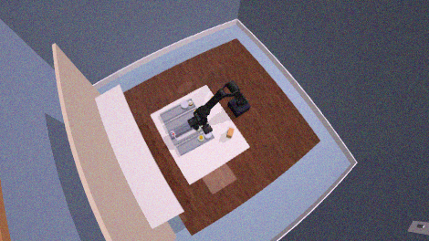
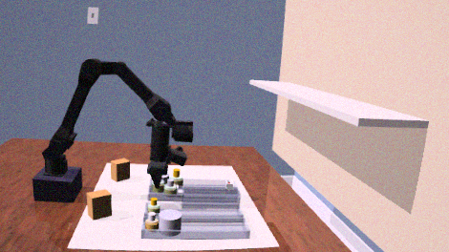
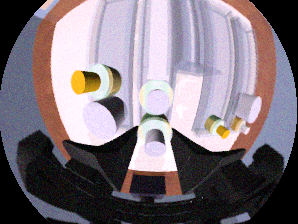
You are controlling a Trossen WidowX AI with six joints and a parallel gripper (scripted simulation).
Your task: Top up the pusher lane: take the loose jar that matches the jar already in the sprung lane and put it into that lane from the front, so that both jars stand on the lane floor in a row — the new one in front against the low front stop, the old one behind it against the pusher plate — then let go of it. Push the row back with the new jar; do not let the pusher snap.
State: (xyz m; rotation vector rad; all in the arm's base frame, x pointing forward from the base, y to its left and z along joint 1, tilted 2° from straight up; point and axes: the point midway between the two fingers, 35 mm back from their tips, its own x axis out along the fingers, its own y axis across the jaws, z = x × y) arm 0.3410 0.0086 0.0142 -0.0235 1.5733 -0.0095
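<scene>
My gripper tip is now 150 mm short of the grey rack, 20 mm to the left of it and 30 mm above it.
</scene>
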